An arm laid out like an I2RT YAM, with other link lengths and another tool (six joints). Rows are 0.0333 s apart.
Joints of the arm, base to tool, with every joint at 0 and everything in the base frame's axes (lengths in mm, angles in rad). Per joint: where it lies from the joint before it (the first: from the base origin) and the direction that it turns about. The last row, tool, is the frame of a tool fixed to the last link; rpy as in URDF.
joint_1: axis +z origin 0 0 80.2
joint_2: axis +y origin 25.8 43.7 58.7
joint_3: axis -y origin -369.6 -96.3 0
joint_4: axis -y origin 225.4 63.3 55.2
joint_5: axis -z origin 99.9 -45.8 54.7
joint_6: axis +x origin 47 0 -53.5
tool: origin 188 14 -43 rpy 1.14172 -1.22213 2.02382
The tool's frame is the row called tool.
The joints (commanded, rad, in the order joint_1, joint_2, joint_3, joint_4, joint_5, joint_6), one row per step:
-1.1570, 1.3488, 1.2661, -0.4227, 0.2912, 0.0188
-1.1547, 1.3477, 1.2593, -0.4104, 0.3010, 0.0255
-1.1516, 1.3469, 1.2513, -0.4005, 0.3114, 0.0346
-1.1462, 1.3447, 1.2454, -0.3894, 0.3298, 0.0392
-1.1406, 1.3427, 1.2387, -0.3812, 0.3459, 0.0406
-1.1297, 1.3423, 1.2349, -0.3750, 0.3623, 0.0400
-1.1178, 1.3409, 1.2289, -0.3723, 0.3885, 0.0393
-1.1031, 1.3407, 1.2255, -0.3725, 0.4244, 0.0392
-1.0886, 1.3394, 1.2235, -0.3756, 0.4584, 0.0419
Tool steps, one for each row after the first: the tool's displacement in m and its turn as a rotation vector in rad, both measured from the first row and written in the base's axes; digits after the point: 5 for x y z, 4 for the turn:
-0.00049, -0.00126, 0.00068, -0.0075, -0.0043, -0.0094
-0.00090, -0.00190, 0.00003, -0.0114, -0.0089, -0.0196
-0.00222, -0.00291, 0.00154, -0.0215, -0.0081, -0.0324
-0.00334, -0.00317, 0.00173, -0.0278, -0.0040, -0.0416
-0.00210, -0.00327, 0.00217, -0.0338, 0.0022, -0.0448
-0.00319, -0.00255, 0.00135, -0.0376, 0.0148, -0.0556
-0.00522, -0.00195, 0.00101, -0.0423, 0.0316, -0.0723
-0.00704, -0.00072, 0.00114, -0.0465, 0.0453, -0.0888

